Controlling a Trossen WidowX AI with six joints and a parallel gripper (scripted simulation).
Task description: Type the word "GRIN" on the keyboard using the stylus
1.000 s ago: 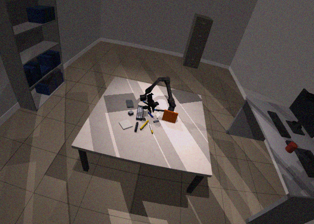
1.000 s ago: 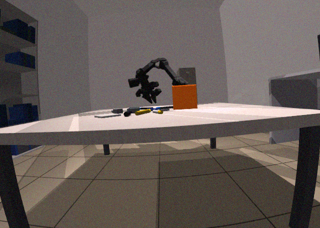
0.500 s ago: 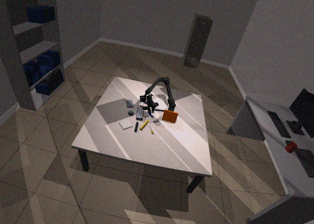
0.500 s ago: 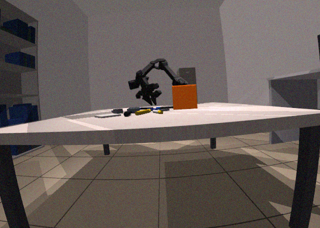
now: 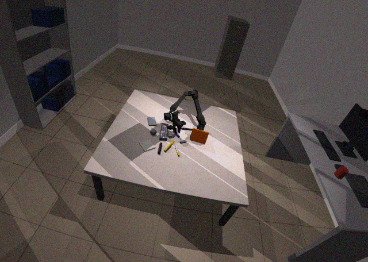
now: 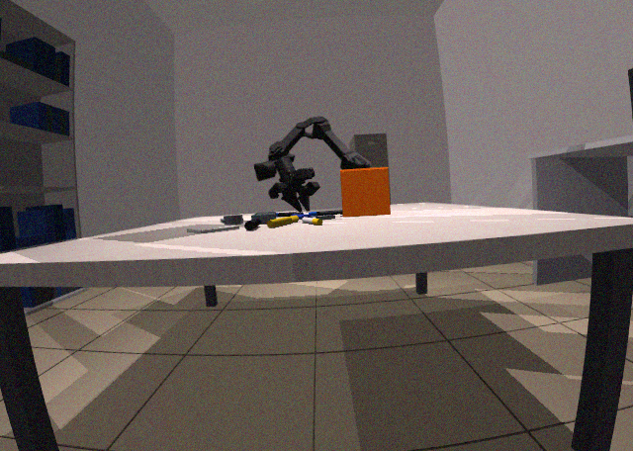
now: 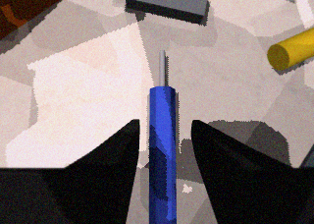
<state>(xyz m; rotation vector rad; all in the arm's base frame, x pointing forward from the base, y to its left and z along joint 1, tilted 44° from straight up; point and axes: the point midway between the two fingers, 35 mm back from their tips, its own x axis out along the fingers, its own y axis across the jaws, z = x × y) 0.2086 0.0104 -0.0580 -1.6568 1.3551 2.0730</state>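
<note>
My gripper tip is now 2 cm above the blue stylus, 1 cm to the right of it and 1 cm past it. Also, from my gripper tip: yellow marker (17 cm to the left, 3 cm ahead, 2 cm below); then white-and-yellow pen (21 cm to the left, 6 cm behind, 2 cm below); then grey stylus tip (4 cm behind, 3 cm to the left, 2 cm below).
</note>
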